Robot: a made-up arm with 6 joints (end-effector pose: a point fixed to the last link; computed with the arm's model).
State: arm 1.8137 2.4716 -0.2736 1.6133 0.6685 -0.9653
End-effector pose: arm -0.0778 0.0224 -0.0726 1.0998 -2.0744 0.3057
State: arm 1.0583 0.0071 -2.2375 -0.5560 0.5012 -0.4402
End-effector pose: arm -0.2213 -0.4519 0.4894 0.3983 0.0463 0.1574
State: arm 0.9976 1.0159 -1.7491 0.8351 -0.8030 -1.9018
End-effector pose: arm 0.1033 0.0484 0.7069 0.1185 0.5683 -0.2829
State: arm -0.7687 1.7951 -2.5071 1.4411 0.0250 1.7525
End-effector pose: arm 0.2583 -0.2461 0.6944 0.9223 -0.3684 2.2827
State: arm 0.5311 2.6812 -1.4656 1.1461 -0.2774 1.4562
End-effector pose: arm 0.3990 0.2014 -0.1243 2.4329 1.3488 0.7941
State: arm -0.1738 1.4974 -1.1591 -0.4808 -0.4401 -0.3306
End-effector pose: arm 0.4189 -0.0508 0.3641 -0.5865 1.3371 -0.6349
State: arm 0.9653 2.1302 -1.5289 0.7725 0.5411 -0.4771
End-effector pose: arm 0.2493 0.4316 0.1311 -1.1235 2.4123 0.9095
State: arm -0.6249 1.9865 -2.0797 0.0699 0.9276 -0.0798
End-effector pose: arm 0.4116 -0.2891 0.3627 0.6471 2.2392 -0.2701
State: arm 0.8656 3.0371 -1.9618 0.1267 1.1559 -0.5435
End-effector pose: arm 0.2328 0.2937 -0.1898 1.5740 -2.0202 -0.0067
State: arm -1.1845 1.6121 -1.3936 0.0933 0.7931 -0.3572
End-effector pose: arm 0.1622 -0.3787 0.2901 1.0839 2.3309 -0.5182
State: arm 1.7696 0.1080 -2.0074 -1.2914 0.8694 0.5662
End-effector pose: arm 0.1594 -0.3699 0.5476 0.4278 0.7701 1.1525
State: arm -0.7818 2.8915 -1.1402 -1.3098 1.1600 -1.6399
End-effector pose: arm 0.0818 -0.2227 -0.1661 1.8370 -0.9035 -0.8053
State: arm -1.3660 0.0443 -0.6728 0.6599 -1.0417 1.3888
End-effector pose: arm -0.0679 0.0317 0.5043 -0.0733 -0.5619 0.4074
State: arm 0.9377 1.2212 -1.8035 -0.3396 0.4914 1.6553
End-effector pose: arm 0.1770 0.2111 0.6200 0.4883 1.5540 1.7575
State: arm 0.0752 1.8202 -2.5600 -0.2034 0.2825 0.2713
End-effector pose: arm 0.3727 0.0217 0.6755 0.0517 1.0210 0.1088
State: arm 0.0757 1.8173 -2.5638 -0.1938 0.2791 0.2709
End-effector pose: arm 0.3698 0.0220 0.6780 0.0529 1.0114 0.1194
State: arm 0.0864 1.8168 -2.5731 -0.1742 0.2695 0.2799
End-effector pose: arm 0.3660 0.0265 0.6815 0.0550 0.9932 0.1587
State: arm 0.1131 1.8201 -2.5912 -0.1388 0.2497 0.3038
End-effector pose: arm 0.3601 0.0370 0.6870 0.0586 0.9611 0.2438
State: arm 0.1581 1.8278 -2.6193 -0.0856 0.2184 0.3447
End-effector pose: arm 0.3513 0.0539 0.6944 0.0645 0.9136 0.3813
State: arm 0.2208 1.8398 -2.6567 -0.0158 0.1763 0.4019
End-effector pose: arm 0.3387 0.0757 0.7033 0.0734 0.8522 0.5692
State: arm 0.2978 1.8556 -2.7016 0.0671 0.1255 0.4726
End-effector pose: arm 0.3219 0.0998 0.7129 0.0863 0.7801 0.7982
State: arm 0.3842 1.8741 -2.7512 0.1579 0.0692 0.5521
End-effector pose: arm 0.3014 0.1232 0.7223 0.1040 0.7012 1.0539
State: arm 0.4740 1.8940 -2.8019 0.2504 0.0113 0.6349
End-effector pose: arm 0.2792 0.1436 0.7305 0.1264 0.6205 1.3184
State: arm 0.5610 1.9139 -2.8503 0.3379 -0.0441 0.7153
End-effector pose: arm 0.2574 0.1597 0.7369 0.1527 0.5426 1.5724
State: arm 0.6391 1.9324 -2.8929 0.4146 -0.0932 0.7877
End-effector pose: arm 0.2382 0.1717 0.7413 0.1806 0.4729 1.7982
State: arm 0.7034 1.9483 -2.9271 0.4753 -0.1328 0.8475
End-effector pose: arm 0.2231 0.1802 0.7438 0.2070 0.4161 1.9811
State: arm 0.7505 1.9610 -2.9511 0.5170 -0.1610 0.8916
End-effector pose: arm 0.2130 0.1862 0.7448 0.2282 0.3764 2.1118
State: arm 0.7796 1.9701 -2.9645 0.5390 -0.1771 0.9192
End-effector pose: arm 0.2076 0.1907 0.7447 0.2417 0.3561 2.1886
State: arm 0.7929 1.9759 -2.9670 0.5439 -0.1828 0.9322
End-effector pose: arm 0.2068 0.1946 0.7436 0.2477 0.3549 2.2183
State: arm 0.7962 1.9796 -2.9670 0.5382 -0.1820 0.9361
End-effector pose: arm 0.2076 0.1970 0.7425 0.2469 0.3607 2.2194
